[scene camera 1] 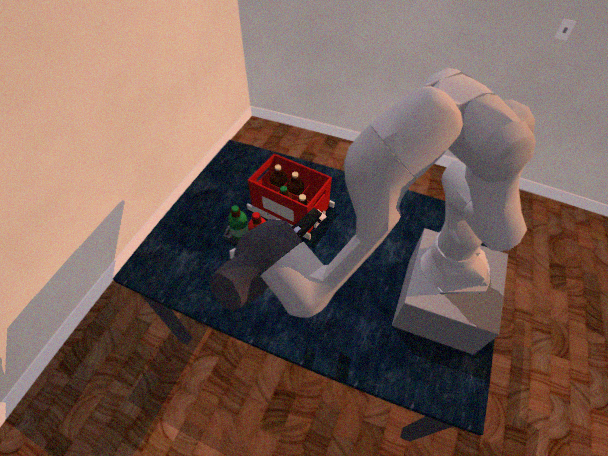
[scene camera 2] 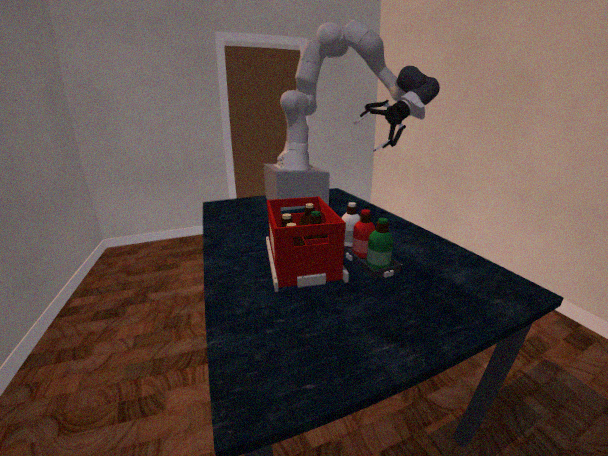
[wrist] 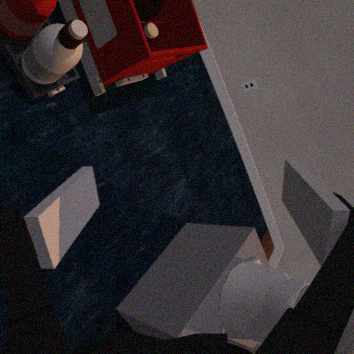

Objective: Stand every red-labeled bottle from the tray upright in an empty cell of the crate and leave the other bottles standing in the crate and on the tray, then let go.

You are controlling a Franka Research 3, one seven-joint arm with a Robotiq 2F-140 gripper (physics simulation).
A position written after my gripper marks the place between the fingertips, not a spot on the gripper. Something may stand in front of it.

I see my gripper (scene camera 2: pixel 365 136), a red bottle (scene camera 2: pixel 362 229) and a green bottle (scene camera 2: pixel 380 244).
My gripper also shows in the wrist view (wrist: pixel 186 182). The wrist view misses the green bottle: it is out of frame.
